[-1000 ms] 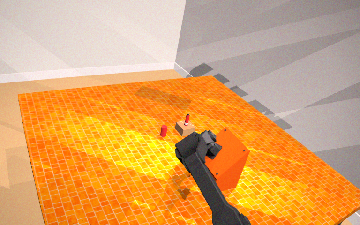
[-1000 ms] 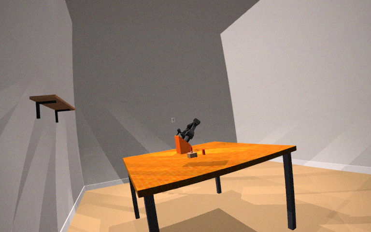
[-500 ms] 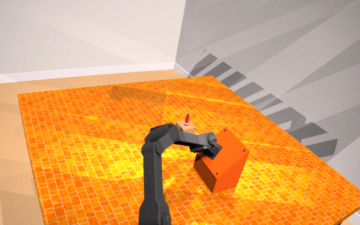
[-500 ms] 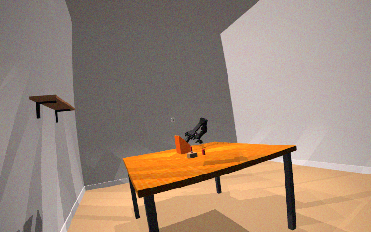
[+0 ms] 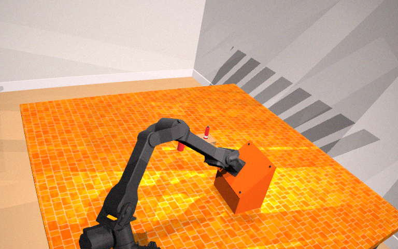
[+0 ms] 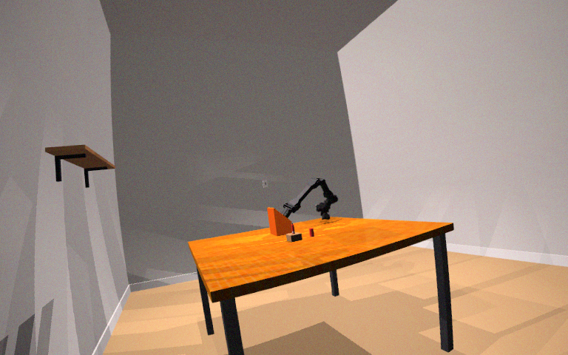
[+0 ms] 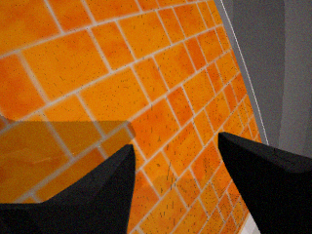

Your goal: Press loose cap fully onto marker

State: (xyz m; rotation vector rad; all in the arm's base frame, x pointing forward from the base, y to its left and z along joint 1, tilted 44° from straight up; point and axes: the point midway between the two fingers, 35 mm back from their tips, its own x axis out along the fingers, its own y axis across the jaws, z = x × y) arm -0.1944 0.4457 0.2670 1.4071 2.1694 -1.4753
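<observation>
Right now my gripper tip is 530 mm short of the red cap and 490 mm to the left of it. Also, from my gripper tip: holder block 520 mm ahead, 610 mm to the right.
</observation>
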